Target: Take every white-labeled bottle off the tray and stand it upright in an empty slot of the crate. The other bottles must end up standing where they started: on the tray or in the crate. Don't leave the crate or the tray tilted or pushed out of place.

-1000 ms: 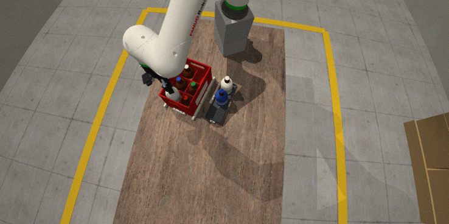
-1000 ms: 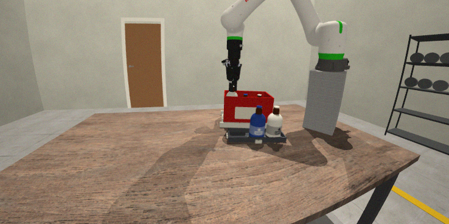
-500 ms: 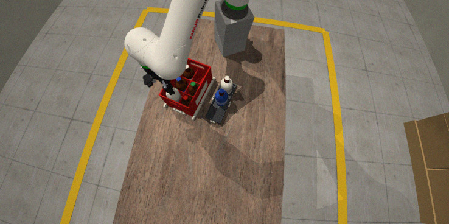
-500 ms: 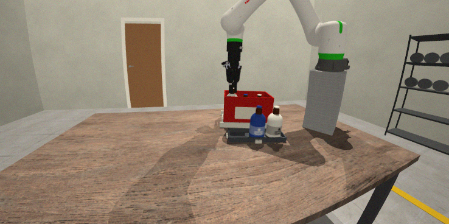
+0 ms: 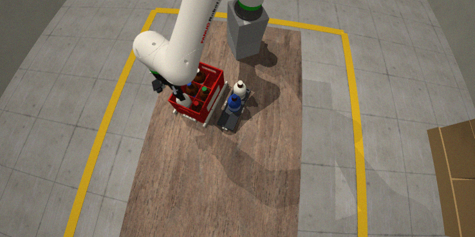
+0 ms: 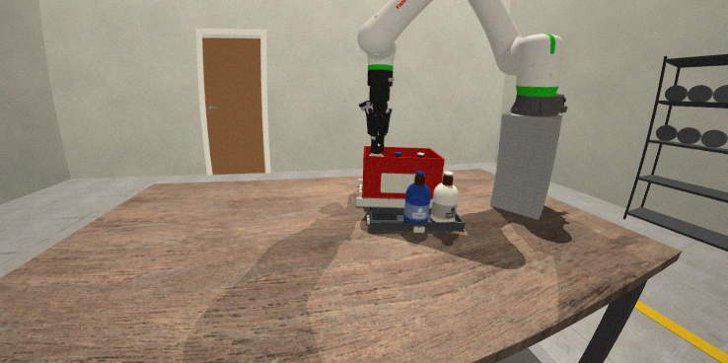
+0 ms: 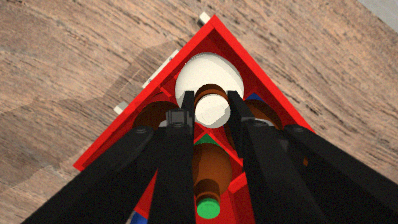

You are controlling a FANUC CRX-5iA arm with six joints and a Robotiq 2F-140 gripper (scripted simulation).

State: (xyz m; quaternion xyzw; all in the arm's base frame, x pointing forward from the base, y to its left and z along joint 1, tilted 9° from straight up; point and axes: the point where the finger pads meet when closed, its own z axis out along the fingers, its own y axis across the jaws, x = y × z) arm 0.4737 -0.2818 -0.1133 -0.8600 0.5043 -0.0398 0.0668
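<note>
Now: the red crate 11 cm below my hand, 7 cm behind it and 6 cm to the left of it. The rest, counted from my hand: dark tray (27 cm to the left, 18 cm below, 4 cm behind); blue-labeled bottle (27 cm to the left, 11 cm below, 4 cm behind).
</note>
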